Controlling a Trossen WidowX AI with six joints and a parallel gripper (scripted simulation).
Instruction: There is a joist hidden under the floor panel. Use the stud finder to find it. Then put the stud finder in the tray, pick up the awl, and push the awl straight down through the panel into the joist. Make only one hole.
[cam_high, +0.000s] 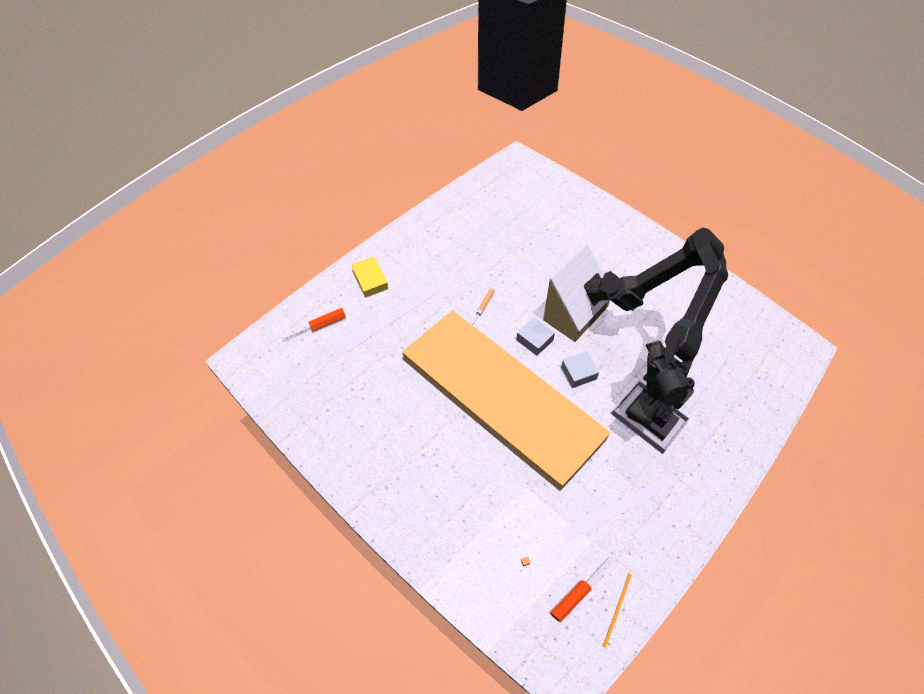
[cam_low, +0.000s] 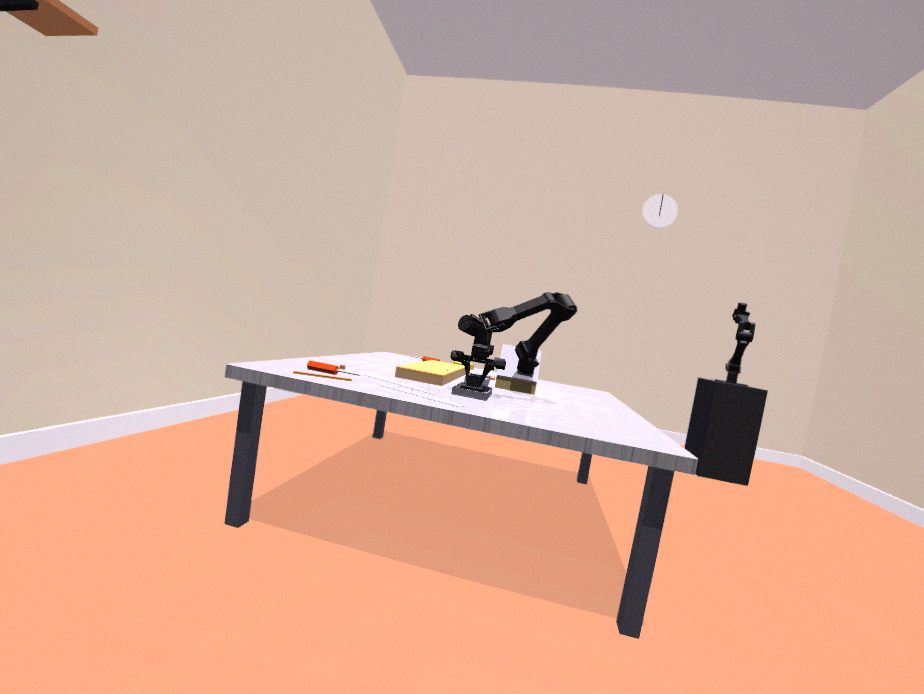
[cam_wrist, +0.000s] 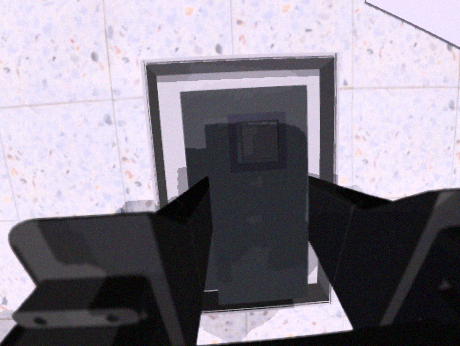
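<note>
My gripper tip is 2 cm below the stud finder and 1 cm to the right of it. The rest, counted from my gripper tip: tiny orange cube 48 cm ahead, 3 cm below, 1 cm to the right; grey tray 2 cm below, 1 cm to the right; pencil 43 cm ahead, 22 cm to the left, 3 cm below.
</note>
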